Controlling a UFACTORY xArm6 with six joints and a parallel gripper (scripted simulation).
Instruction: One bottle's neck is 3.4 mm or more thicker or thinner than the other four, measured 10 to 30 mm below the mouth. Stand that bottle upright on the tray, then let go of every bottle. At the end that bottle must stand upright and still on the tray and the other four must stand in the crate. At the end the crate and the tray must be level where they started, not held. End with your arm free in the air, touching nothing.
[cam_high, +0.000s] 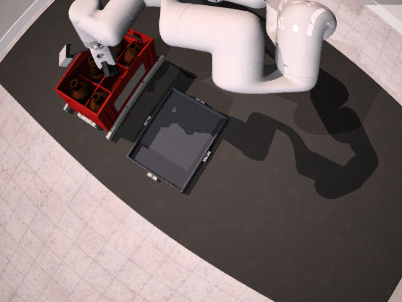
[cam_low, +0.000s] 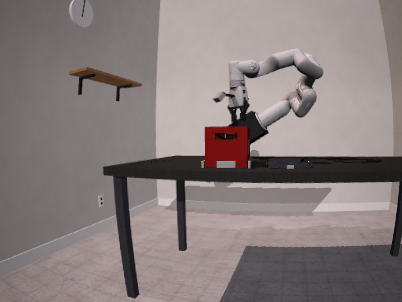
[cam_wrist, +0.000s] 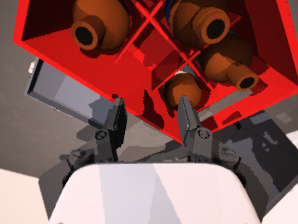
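Now: the red crate 14 cm below my hand, 4 cm to the right of it and 1 cm ahead of it. Also, from my hand: dark flat tray (24 cm to the left, 21 cm below, 1 cm behind).
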